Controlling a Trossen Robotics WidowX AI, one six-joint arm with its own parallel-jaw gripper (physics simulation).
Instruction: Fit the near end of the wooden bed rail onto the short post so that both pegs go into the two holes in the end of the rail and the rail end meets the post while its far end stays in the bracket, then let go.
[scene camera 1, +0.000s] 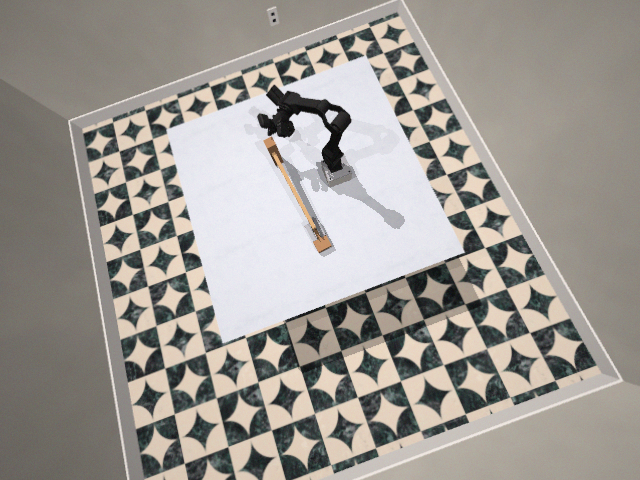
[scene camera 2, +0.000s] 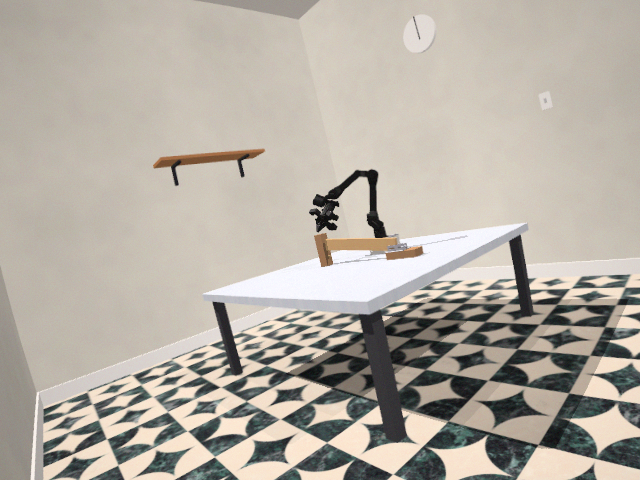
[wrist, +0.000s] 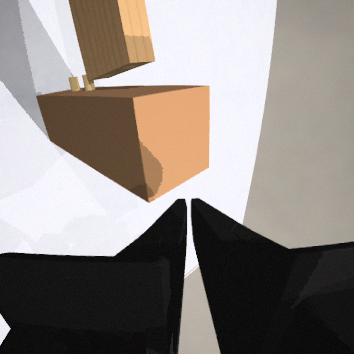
My gripper (wrist: 187, 206) is shut, with nothing in its grasp. Further things: a wooden bed rail (scene camera 2: 366, 244).
The wooden bed rail shows as well in the wrist view (wrist: 109, 44).
